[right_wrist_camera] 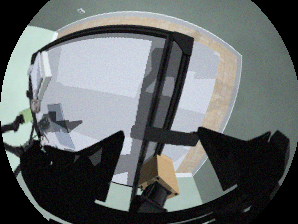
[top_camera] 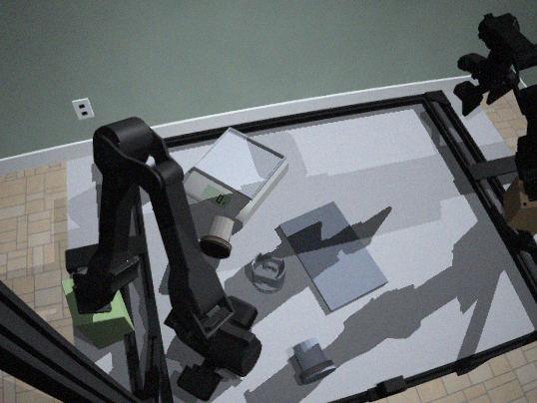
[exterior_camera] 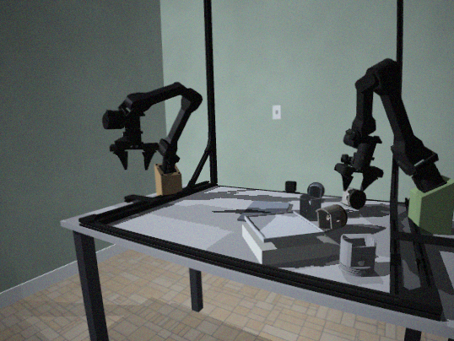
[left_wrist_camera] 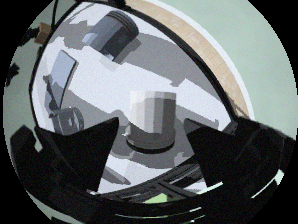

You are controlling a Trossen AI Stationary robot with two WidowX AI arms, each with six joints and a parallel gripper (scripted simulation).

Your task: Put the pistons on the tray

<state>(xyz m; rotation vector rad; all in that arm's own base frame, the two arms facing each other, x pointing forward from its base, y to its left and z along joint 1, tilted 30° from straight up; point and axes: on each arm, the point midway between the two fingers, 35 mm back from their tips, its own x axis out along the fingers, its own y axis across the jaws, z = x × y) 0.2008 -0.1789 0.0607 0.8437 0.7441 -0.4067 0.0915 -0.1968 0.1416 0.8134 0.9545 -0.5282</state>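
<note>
My left hand is 45 cm short of the white scale, 14 cm to the left of it and 4 cm above it. The rest, counted from my left hand: flat steel tray 19 cm ahead, 29 cm to the right, 9 cm below.
</note>
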